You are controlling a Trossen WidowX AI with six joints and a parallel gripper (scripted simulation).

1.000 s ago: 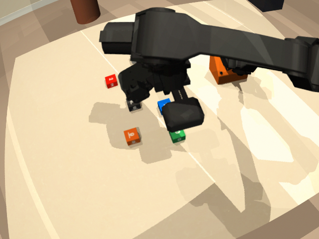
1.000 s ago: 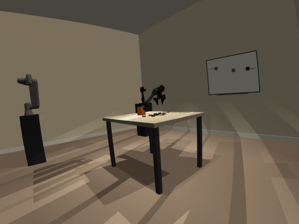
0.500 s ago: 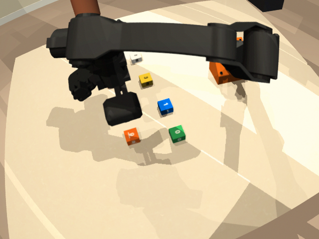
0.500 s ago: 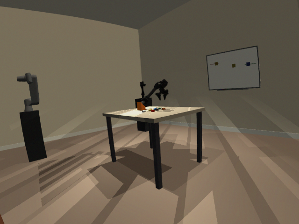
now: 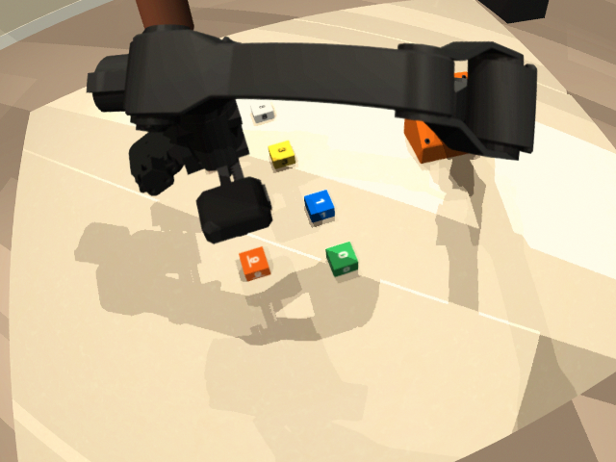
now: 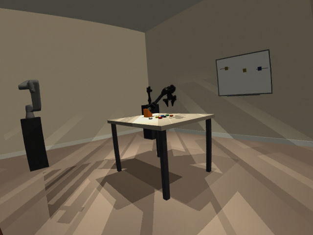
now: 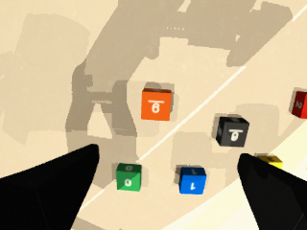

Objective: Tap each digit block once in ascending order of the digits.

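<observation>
Right now my gripper tip is 110 mm above the green 0 block, 100 mm past it and 50 mm to the right of it. Round my gripper tip: blue 1 block 110 mm below, 110 mm behind, 40 mm to the right; then orange block 110 mm below, 10 mm to the left; then black block 110 mm below, 80 mm to the right, 40 mm behind.
</observation>
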